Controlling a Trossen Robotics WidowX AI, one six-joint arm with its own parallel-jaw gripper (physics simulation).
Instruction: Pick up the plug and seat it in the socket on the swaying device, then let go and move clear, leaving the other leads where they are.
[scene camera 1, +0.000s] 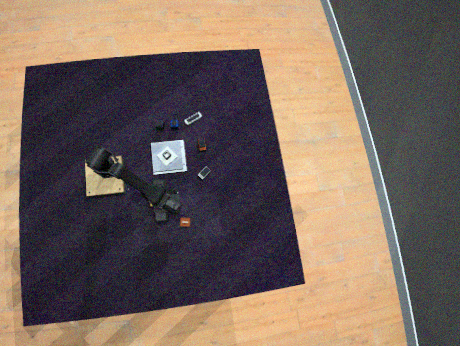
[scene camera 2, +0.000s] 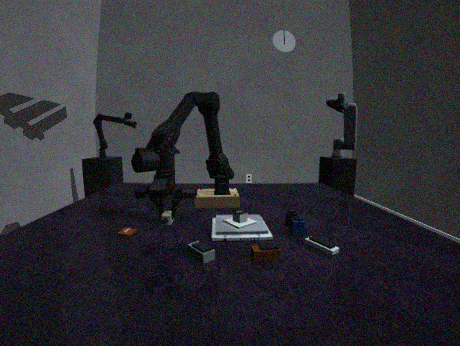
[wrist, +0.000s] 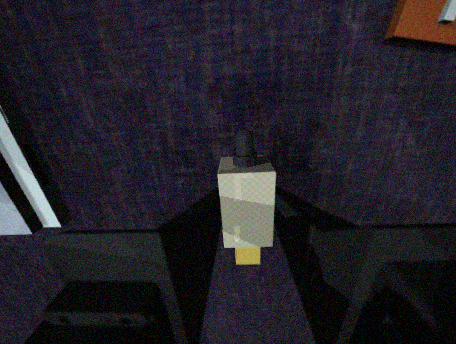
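The plug, a cream block (scene camera 2: 167, 218) (wrist: 247, 210) with a dark cable stub and a yellow tip, is between the two fingers of my gripper (scene camera 1: 159, 202) (scene camera 2: 168, 212) (wrist: 245, 193), which is shut on it. In the wrist view its yellow tip (wrist: 248, 256) points toward the bottom. The plug is low at the mat; whether it touches the mat is unclear. The device, a pale grey-white slab (scene camera 1: 177, 167) (scene camera 2: 242, 236) (wrist: 25, 172), is apart from the gripper. It bears a white diamond plate (scene camera 1: 167, 162) with the small grey socket block (scene camera 1: 167, 155) (scene camera 2: 240, 216).
An orange tile (scene camera 1: 185, 225) (scene camera 2: 127, 231) (wrist: 422, 25) lies near the gripper. Around the device are a grey block (scene camera 1: 204, 172) (scene camera 2: 202, 251), an orange-black block (scene camera 1: 202, 145) (scene camera 2: 266, 252), a white bar (scene camera 1: 193, 118) (scene camera 2: 322, 245), a blue block (scene camera 1: 174, 124) (scene camera 2: 298, 227) and a black block (scene camera 1: 160, 126).
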